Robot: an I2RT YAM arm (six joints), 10 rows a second.
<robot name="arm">
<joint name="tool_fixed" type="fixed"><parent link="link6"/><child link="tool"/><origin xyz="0 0 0" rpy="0 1.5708 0"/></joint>
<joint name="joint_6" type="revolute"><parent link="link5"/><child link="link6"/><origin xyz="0.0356 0 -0.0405"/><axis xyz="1 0 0"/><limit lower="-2.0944" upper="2.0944"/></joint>
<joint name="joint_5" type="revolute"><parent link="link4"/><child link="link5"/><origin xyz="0.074 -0.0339 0.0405"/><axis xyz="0 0 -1"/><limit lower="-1.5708" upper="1.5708"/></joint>
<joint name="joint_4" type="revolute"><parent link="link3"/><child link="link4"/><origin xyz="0.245 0.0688 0.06"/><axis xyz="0 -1 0"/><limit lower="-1.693" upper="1.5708"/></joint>
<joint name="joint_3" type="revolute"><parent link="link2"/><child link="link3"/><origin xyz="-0.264 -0.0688 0"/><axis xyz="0 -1 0"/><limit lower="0" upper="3.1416"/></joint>
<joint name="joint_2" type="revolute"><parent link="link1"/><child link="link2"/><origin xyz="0.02 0.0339 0.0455"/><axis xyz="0 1 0"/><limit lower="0" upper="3.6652"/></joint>
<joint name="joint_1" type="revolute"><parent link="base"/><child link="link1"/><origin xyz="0 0 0.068"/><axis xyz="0 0 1"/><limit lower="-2.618" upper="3.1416"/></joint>
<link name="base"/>
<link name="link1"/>
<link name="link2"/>
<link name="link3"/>
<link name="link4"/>
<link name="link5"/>
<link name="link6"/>
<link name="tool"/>
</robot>
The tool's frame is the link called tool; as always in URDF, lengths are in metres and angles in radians.
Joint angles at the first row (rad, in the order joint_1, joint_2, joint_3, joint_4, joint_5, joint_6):
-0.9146 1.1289 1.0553 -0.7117 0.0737 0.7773
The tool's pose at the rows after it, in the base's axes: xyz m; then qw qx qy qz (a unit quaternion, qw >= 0):
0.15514 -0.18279 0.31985 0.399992 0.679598 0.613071 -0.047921
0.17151 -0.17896 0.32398 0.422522 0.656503 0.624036 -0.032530
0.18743 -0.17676 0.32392 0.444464 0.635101 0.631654 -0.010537
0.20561 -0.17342 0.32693 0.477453 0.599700 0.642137 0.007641
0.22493 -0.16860 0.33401 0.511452 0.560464 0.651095 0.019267
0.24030 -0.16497 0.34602 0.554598 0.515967 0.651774 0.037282
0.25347 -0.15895 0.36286 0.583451 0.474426 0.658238 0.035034
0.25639 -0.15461 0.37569 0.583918 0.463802 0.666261 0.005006
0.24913 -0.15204 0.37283 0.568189 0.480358 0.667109 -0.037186
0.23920 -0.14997 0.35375 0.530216 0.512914 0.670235 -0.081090
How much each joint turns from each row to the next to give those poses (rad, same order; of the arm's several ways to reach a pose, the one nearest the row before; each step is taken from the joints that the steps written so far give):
0.0585 0.0129 0.0073 0.0469 -0.0001 0.0079
0.0595 0.0187 0.0119 0.0531 -0.0038 0.0071
0.0474 0.0229 -0.0028 0.0731 -0.0200 0.0100
0.0528 0.0241 0.0001 0.0988 -0.0172 -0.0139
0.0569 0.0298 0.0176 0.0912 -0.0031 -0.0240
0.0380 0.0217 0.0212 0.1049 -0.0286 -0.0273
0.0420 0.0233 0.0547 0.0385 0.0038 -0.0510
0.0241 0.0086 0.0582 -0.0517 0.0561 -0.0490
0.0056 -0.0211 -0.0104 -0.0499 0.0886 -0.0219
0.0009 -0.0258 -0.0590 -0.0568 0.1000 0.0060

